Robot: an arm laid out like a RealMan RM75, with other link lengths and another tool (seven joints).
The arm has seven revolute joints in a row. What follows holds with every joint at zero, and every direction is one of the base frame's.
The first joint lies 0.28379 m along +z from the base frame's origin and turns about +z.
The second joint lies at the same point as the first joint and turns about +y.
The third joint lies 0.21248 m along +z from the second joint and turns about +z.
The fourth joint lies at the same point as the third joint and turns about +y.
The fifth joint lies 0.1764 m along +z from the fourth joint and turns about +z.
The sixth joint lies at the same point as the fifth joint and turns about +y.
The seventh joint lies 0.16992 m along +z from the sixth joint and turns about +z.
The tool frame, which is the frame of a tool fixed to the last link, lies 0.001 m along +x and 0.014 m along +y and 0.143 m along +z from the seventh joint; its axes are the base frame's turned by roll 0, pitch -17.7 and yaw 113.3 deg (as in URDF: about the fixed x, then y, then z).
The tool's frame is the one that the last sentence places.
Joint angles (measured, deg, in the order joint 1, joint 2, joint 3, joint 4, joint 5, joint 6, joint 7), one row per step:
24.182 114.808 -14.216 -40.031 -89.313 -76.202 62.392
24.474 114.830 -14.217 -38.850 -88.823 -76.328 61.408
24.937 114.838 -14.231 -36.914 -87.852 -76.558 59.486
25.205 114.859 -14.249 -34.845 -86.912 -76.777 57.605
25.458 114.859 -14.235 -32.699 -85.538 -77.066 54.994
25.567 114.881 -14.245 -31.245 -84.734 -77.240 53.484
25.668 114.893 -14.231 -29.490 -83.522 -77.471 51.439
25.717 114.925 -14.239 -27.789 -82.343 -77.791 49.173
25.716 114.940 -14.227 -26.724 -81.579 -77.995 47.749
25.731 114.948 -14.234 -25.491 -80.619 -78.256 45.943
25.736 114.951 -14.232 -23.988 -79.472 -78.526 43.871
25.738 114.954 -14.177 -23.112 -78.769 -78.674 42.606
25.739 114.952 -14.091 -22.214 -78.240 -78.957 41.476
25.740 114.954 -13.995 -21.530 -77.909 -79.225 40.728
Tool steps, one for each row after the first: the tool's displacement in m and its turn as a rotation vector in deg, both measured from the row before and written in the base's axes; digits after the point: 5 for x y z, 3 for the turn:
-0.00217 0.00072 -0.00270 0.053 0.352 0.407
-0.00372 0.00113 -0.00345 0.326 0.349 0.731
-0.00185 0.00030 -0.00412 0.239 0.492 0.442
-0.00215 0.00028 -0.00193 0.840 0.103 0.565
-0.00072 -0.00009 -0.00209 0.376 0.253 0.217
-0.00067 -0.00014 -0.00099 0.772 0.222 0.239
-0.00059 -0.00053 -0.00119 0.831 -0.039 0.252
0.00001 -0.00044 -0.00043 0.572 -0.016 0.090
-0.00017 -0.00046 -0.00012 0.777 -0.146 0.131
0.00034 -0.00052 -0.00009 0.910 -0.080 0.031
0.00049 -0.00027 0.00042 0.628 -0.065 -0.041
-0.00004 -0.00062 -0.00034 0.458 0.001 0.058
-0.00024 -0.00061 -0.00045 0.279 0.087 0.076

